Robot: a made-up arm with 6 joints.
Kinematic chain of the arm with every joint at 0, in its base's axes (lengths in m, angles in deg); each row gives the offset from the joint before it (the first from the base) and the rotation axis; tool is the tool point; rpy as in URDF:
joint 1: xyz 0 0 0.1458 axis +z
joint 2: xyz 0 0 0 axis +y
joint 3: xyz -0.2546 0 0.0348 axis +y
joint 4: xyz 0.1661 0 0.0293 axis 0.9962 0 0.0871
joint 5: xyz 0 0 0 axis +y
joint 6: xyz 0.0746 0 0.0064 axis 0.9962 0 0.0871
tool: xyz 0 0 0 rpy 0 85 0
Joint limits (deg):
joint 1: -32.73..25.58
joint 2: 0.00..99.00
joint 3: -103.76..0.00
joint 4: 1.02..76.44
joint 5: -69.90..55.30
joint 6: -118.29..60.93
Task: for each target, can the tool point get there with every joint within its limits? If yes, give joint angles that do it. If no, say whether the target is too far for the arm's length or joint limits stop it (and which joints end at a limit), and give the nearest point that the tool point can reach.
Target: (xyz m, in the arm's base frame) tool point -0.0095 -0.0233 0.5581
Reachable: yes | joints 14.59 47.76 -90.25 39.26 -25.29 -89.45
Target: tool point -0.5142 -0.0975 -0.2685
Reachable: no: too far | nearest point -0.3905 -0.0740 0.3368 | short by 0.618 m
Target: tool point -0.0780 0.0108 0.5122
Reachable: yes | joints -15.16 34.01 -69.86 9.68 -52.74 37.70
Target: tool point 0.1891 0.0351 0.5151
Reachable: yes | joints 15.24 77.41 -93.22 45.79 -17.28 2.13
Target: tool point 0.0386 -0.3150 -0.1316
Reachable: no: joint limits stop it (at a limit: joint 1, joint 2, joint 4) | nearest point 0.0869 -0.1041 0.1670 | short by 0.369 m
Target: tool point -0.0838 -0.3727 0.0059
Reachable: no: joint limits stop it (at a limit: joint 1, joint 2, joint 4) | nearest point 0.0544 -0.1089 0.1850 | short by 0.348 m
